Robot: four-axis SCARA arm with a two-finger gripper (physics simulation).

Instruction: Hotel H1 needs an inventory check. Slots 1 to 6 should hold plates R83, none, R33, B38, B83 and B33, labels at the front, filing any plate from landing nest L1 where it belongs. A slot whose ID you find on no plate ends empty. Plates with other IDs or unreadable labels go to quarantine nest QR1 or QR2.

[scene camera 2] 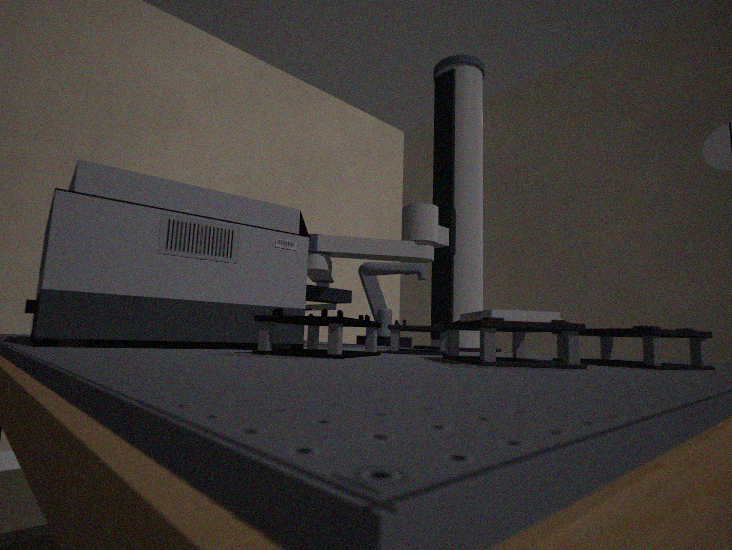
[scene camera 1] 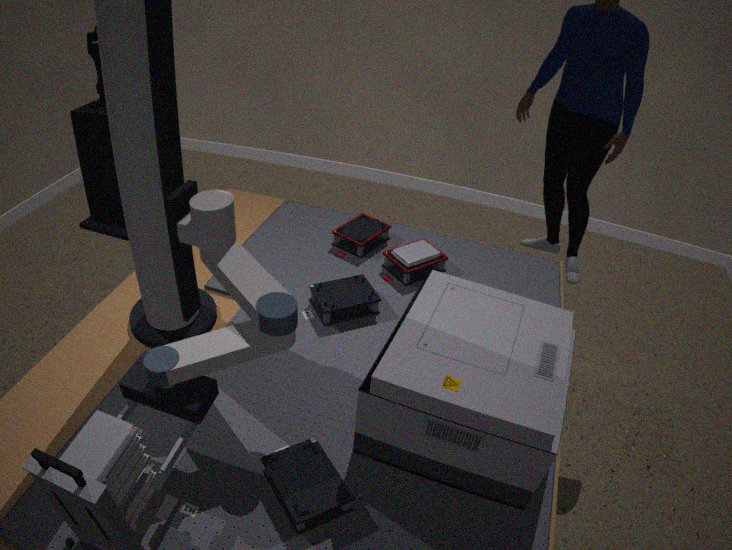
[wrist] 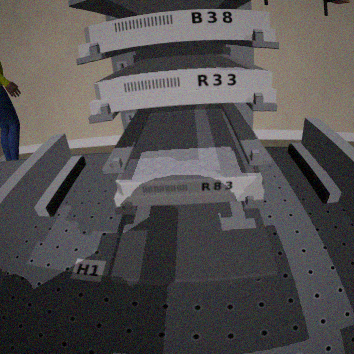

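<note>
Hotel H1 [scene camera 1: 97,505] stands at lower left in scene camera 1. In the wrist view, plate R83 [wrist: 190,191] lies in the lowest slot with its label in front. The slot above holds no plate. Above it come plate R33 [wrist: 185,86] and plate B38 [wrist: 180,26]; higher slots are cut off. My gripper [wrist: 183,137] [scene camera 1: 143,432] [scene camera 2: 321,306] is open and empty in front of the hotel, fingers wide apart. One red-rimmed nest [scene camera 1: 387,260] bears a white plate [scene camera 1: 417,253] [scene camera 2: 520,315], its ID unreadable; the other red-rimmed nest [scene camera 1: 362,229] is empty.
Two dark nests, one [scene camera 1: 344,292] [scene camera 2: 316,321] mid-table and one [scene camera 1: 307,484] near the front, bear no plate. A large grey instrument [scene camera 1: 467,354] [scene camera 2: 171,254] stands beside them. A person in blue [scene camera 1: 600,65] stands beyond the table. The arm's column [scene camera 1: 142,177] [scene camera 2: 467,177] rises at the table's side.
</note>
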